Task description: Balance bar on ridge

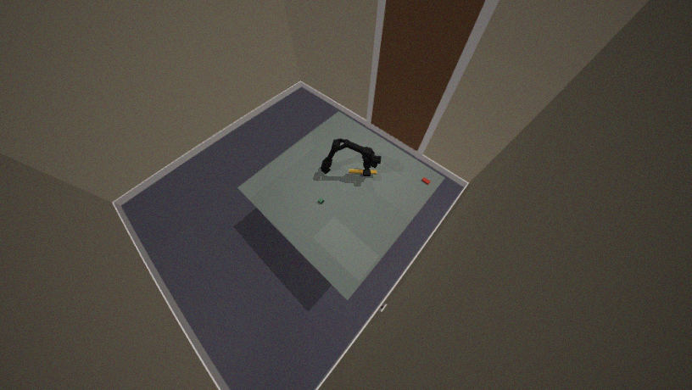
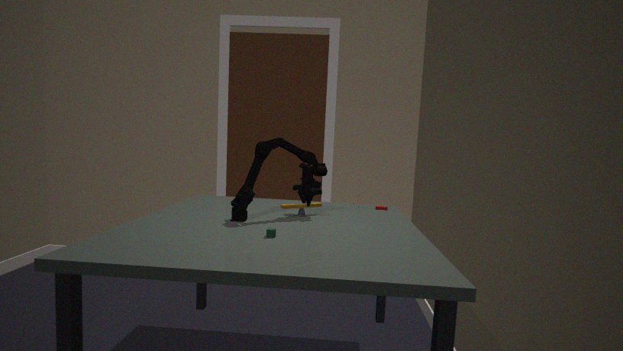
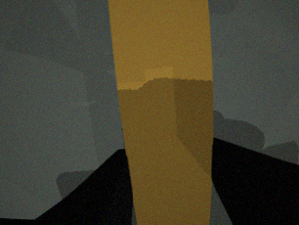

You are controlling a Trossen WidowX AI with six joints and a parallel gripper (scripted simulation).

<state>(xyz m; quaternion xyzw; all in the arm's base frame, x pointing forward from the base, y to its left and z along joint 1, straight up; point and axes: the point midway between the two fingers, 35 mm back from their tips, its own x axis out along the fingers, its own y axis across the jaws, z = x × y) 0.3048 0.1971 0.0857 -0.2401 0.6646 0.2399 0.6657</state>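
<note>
My gripper tip is 20 mm past the yellow bar and 20 mm to the left of it. From my gripper tip the other things lie so: green cube: 110 mm behind, 450 mm to the right, 30 mm below; flat red block: 440 mm ahead, 300 mm to the left, 40 mm below.
</note>
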